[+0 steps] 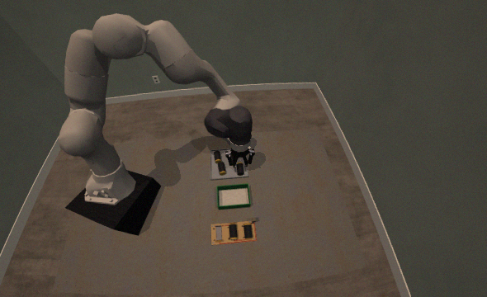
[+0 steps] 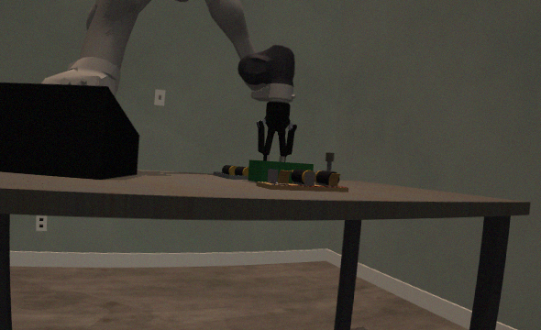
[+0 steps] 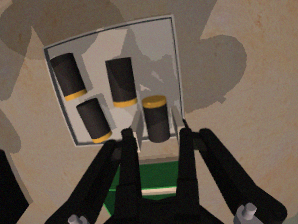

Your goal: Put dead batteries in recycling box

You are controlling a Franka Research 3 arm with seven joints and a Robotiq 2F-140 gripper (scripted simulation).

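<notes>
The grey tray is 6 cm behind my hand, 5 cm to the left of it and 4 cm below it. Round my hand: holder: 8 cm behind, 31 cm to the right, 4 cm below; green recycling box: 6 cm behind, 15 cm to the right, 3 cm below; bulb: 1 cm ahead, 28 cm to the right, 4 cm above.
</notes>
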